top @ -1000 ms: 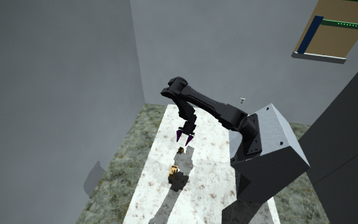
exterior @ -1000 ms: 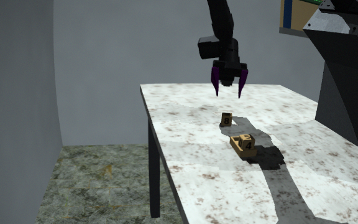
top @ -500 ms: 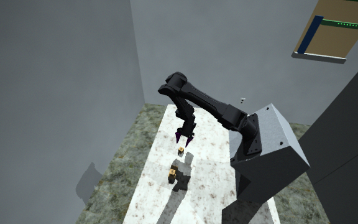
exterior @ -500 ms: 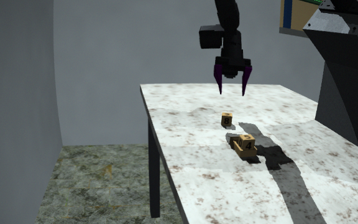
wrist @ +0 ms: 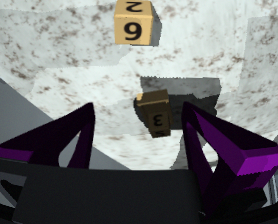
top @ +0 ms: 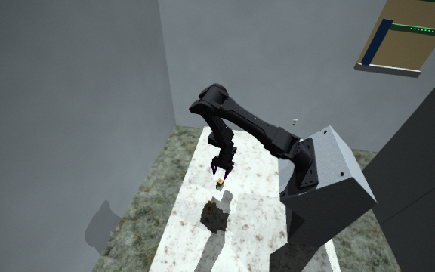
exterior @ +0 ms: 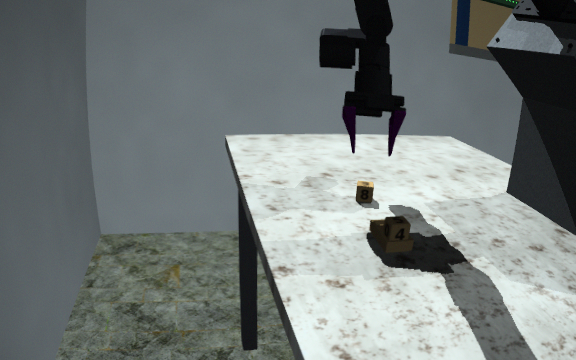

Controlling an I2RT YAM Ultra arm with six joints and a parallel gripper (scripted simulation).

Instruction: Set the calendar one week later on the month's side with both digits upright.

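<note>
My hand is 8 cm above the wooden digit cube and 2 cm to the left of it.
</note>
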